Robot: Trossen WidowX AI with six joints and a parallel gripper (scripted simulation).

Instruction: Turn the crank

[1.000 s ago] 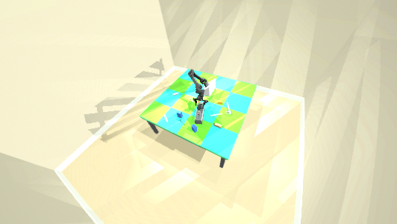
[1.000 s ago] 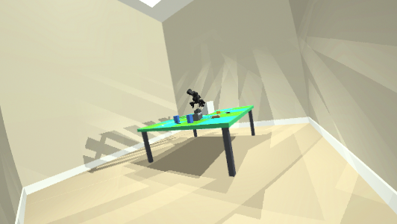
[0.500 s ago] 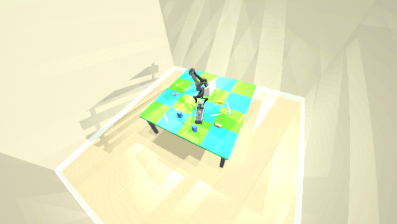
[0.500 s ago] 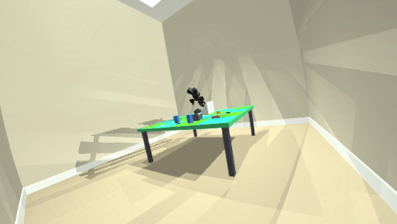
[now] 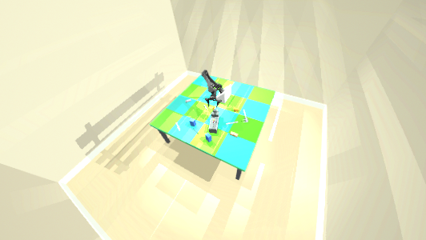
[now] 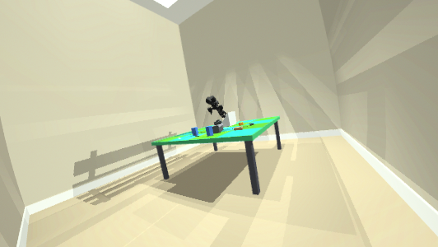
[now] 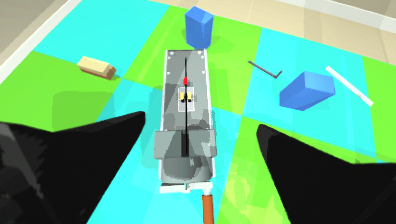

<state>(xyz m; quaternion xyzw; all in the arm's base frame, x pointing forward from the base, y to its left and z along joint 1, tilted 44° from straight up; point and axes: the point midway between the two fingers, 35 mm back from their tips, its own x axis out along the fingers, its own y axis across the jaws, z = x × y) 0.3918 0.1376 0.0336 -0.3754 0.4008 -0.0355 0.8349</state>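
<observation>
Now: the crank handle 90 mm behind my gripper tip, 50 mm to the right of it and 120 mm below it. Round my gripper tip: red pointer 100 mm ahead, 60 mm to the left, 120 mm below; then orange piece 250 mm behind, 190 mm to the left, 190 mm below; then black L-shaped key 250 mm ahead, 120 mm to the right, 190 mm below.
</observation>
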